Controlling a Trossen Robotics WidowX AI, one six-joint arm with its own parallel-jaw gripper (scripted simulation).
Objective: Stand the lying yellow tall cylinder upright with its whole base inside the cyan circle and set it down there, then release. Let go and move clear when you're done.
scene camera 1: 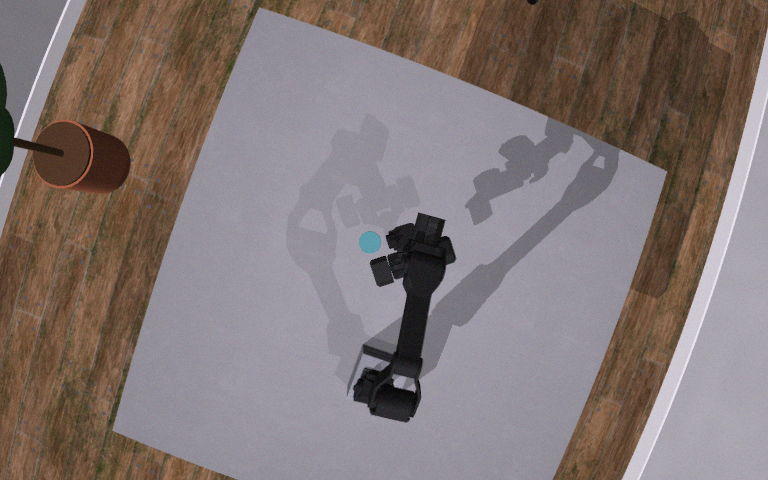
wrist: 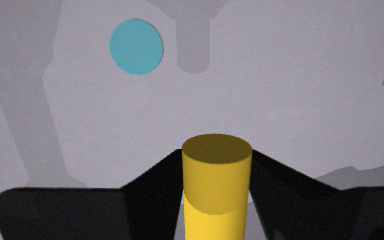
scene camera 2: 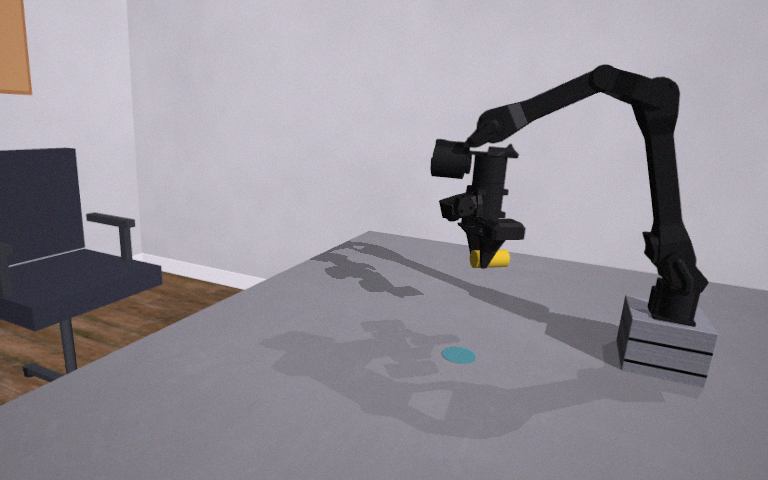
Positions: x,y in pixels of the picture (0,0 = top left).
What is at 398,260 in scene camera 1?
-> My gripper.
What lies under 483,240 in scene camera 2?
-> My gripper.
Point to a cyan circle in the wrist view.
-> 135,46
